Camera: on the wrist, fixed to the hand. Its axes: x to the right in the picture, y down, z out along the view.
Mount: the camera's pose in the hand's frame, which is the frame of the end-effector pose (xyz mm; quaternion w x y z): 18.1 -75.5 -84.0 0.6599 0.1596 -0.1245 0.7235
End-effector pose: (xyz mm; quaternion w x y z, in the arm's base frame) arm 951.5 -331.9 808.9 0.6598 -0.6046 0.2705 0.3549
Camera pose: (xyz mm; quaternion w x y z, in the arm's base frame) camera 1028.5 -413.8 830.1 0.3088 -0.0538 0.5905 0.7437
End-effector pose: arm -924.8 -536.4 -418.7 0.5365 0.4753 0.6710 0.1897
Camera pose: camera -1032.7 -535.7 -456.6 0.2245 0.9084 0.0624 0.3471
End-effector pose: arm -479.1 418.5 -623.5 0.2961 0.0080 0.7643 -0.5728
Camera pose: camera -557.8 460.6 -552.0 0.7037 0.5342 0.3703 -0.2868
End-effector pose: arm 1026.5 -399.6 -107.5 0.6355 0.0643 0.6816 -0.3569
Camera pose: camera 913.4 -414.1 -98.7 0.7522 0.5926 0.2672 0.1075
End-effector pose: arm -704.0 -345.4 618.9 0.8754 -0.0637 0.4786 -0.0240
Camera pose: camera -763.4 -429.5 569.1 0.6648 0.4410 0.2491 0.5491
